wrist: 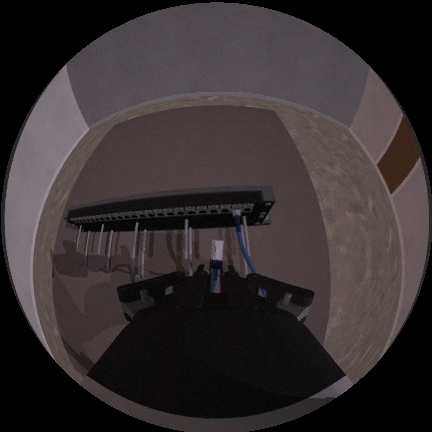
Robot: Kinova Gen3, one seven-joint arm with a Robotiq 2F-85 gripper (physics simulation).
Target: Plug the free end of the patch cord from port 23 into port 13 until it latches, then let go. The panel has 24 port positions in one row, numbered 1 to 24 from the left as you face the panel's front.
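Frame: origin at the arm's base, x right, y ahead, z up, level; centimetres.
Seen in the pictures: gripper, fingertip midpoint: [215,268].
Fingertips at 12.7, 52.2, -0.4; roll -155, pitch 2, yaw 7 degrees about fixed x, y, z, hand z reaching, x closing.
Pixels of each thing's top centre, then the offset from my fingertips to it, as dx, dy, dz. "*": a spot on its surface instead.
- dark patch panel, middle of its top: [126,205] -16.5, +7.2, -1.9
- blue cord, surface spot: [243,246] * +3.4, +3.9, -3.7
- cord's free plug, middle of its top: [216,249] -0.1, +1.9, +1.7
The dark patch panel [170,201] runs across the view, its row of ports facing my gripper. One plug [237,212] of the patch cord sits in port 23, second from the right end. The blue cord [243,246] hangs from it and runs down behind the right finger. My gripper [215,268] is shut on the cord's free plug [217,250], a pale block with a blue boot, pointing toward the panel. The plug is apart from the panel and shows below the ports left of port 23. Port 13 is too small to single out. The latch cannot be made out.
Thin metal cable bars [186,239] [135,240] [101,240] stick out below the port row, with more at both sides, some near the held plug and the fingers. Shadows fall on the brown surface behind. A mottled stone-like band [365,225] curves along the right.
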